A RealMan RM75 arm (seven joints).
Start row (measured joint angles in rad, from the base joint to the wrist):
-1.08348, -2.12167, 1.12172, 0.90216, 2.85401, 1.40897, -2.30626
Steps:
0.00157, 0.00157, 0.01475, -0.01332, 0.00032, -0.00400, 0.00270
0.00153, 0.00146, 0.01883, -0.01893, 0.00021, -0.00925, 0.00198
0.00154, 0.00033, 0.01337, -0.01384, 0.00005, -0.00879, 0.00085
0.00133, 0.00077, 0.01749, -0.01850, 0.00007, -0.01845, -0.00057
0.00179, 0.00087, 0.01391, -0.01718, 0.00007, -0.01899, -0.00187
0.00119, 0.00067, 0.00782, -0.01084, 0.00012, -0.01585, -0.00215
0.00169, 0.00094, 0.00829, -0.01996, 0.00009, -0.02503, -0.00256
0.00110, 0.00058, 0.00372, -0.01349, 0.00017, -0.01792, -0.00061
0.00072, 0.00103, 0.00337, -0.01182, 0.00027, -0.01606, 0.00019
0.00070, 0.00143, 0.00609, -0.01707, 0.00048, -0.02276, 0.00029
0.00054, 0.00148, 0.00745, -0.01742, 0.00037, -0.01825, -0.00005
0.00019, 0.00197, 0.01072, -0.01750, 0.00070, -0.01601, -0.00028
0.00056, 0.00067, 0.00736, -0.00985, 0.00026, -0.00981, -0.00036
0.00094, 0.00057, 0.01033, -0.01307, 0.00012, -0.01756, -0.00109
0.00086, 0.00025, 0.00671, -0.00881, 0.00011, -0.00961, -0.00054
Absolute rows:
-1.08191, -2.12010, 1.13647, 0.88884, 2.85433, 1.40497, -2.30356
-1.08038, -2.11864, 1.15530, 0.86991, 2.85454, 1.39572, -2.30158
-1.07884, -2.11831, 1.16867, 0.85607, 2.85459, 1.38693, -2.30073
-1.07751, -2.11754, 1.18616, 0.83757, 2.85466, 1.36848, -2.30130
-1.07572, -2.11667, 1.20007, 0.82039, 2.85473, 1.34949, -2.30317
-1.07453, -2.11600, 1.20789, 0.80955, 2.85485, 1.33364, -2.30532
-1.07284, -2.11506, 1.21618, 0.78959, 2.85494, 1.30861, -2.30788
-1.07174, -2.11448, 1.21990, 0.77610, 2.85511, 1.29069, -2.30849
-1.07102, -2.11345, 1.22327, 0.76428, 2.85538, 1.27463, -2.30830
-1.07032, -2.11202, 1.22936, 0.74721, 2.85586, 1.25187, -2.30801
-1.06978, -2.11054, 1.23681, 0.72979, 2.85623, 1.23362, -2.30806
-1.06959, -2.10857, 1.24753, 0.71229, 2.85693, 1.21761, -2.30834
-1.06903, -2.10790, 1.25489, 0.70244, 2.85719, 1.20780, -2.30870
-1.06809, -2.10733, 1.26522, 0.68937, 2.85731, 1.19024, -2.30979
-1.06723, -2.10708, 1.27193, 0.68056, 2.85742, 1.18063, -2.31033

